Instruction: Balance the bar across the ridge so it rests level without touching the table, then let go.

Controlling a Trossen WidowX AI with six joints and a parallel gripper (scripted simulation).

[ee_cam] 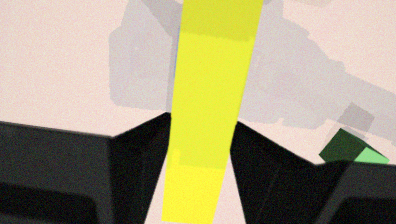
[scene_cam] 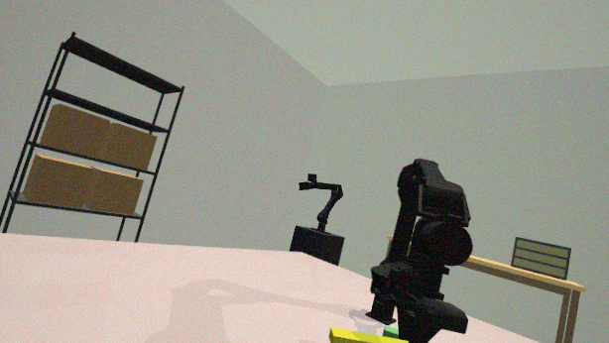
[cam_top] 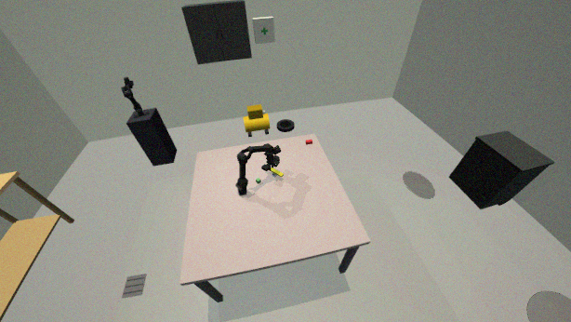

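The long yellow bar lies 20 mm to the right of my gripper tip and 20 mm ahead of it. The rest, counted from my gripper tip: green ridge block: 130 mm behind, 70 mm to the right, 40 mm below; then red block: 460 mm ahead, 340 mm to the left, 40 mm below.
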